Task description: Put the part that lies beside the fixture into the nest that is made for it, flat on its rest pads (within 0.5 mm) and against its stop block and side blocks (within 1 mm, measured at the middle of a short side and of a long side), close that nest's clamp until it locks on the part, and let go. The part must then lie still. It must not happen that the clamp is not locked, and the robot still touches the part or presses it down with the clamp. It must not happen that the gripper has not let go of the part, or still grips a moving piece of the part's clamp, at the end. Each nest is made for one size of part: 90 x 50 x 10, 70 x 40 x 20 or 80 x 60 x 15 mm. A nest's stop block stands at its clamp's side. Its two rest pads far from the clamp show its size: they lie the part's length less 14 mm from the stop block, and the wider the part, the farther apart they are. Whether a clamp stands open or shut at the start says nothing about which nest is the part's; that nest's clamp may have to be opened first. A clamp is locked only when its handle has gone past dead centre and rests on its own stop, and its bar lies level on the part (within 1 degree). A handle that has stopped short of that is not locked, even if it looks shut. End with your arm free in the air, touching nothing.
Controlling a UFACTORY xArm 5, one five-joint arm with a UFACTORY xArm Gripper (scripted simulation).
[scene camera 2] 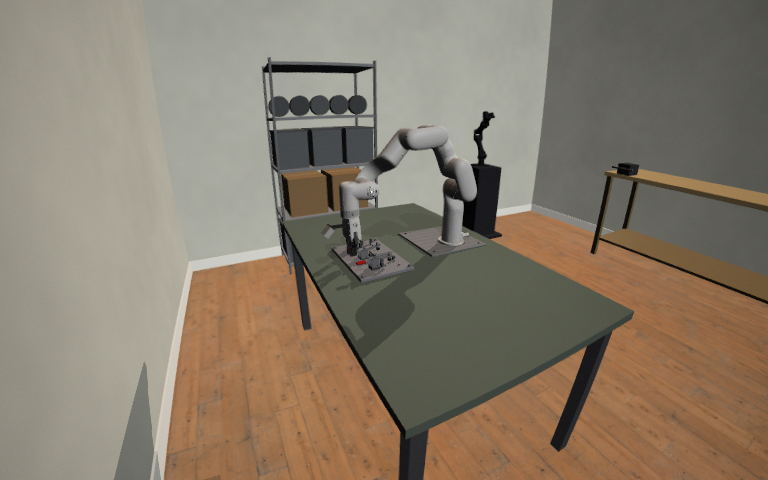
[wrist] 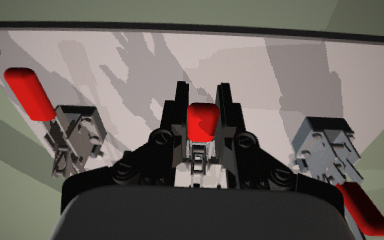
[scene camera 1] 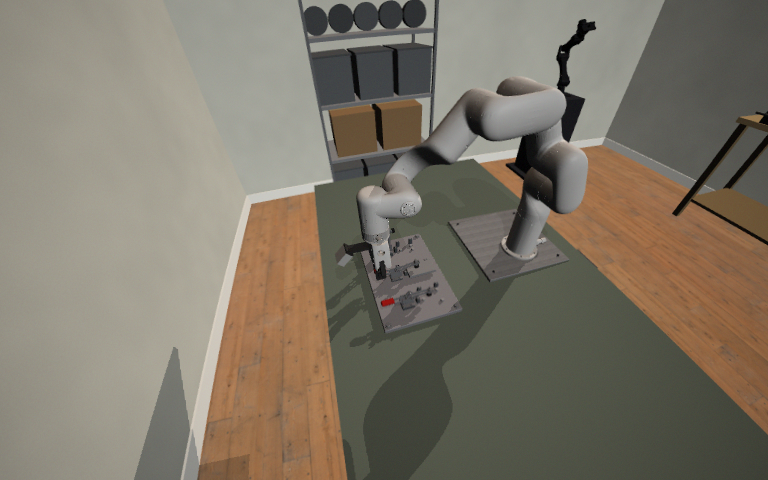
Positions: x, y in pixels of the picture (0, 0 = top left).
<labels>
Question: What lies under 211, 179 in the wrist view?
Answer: A part.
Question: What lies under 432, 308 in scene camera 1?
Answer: A grey fixture plate.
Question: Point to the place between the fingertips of my gripper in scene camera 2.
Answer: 352, 254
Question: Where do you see a grey fixture plate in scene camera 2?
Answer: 392, 268
</labels>
